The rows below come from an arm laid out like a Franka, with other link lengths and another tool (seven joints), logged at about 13 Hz.
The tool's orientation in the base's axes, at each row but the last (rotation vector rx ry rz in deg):
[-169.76 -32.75 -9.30]
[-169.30 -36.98 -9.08]
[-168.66 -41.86 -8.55]
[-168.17 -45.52 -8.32]
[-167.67 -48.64 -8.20]
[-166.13 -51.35 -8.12]
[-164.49 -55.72 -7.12]
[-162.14 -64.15 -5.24]
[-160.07 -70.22 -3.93]
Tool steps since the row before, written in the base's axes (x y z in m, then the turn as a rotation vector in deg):
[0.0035 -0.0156 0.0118 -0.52 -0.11 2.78]
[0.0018 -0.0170 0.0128 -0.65 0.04 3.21]
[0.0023 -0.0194 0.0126 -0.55 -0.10 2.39]
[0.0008 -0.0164 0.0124 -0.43 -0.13 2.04]
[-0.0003 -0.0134 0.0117 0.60 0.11 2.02]
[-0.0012 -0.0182 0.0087 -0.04 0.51 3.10]
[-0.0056 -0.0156 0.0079 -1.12 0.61 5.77]
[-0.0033 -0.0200 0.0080 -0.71 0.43 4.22]
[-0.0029 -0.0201 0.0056 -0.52 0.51 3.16]
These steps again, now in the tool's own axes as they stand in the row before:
[-0.0009 0.0145 -0.0135 -0.17 -0.36 -2.80]
[-0.0037 0.0150 -0.0148 -0.17 -0.59 -3.22]
[-0.0054 0.0172 -0.0147 -0.24 -0.36 -2.42]
[-0.0060 0.0136 -0.0142 -0.20 -0.25 -2.07]
[-0.0060 0.0104 -0.0131 0.80 0.11 -1.95]
[-0.0101 0.0136 -0.0110 0.62 -0.66 -3.01]
[-0.0129 0.0083 -0.0101 0.12 -1.60 -5.69]
[-0.0153 0.0117 -0.0103 0.16 -1.08 -4.16]
[-0.0162 0.0111 -0.0076 0.27 -0.93 -3.10]

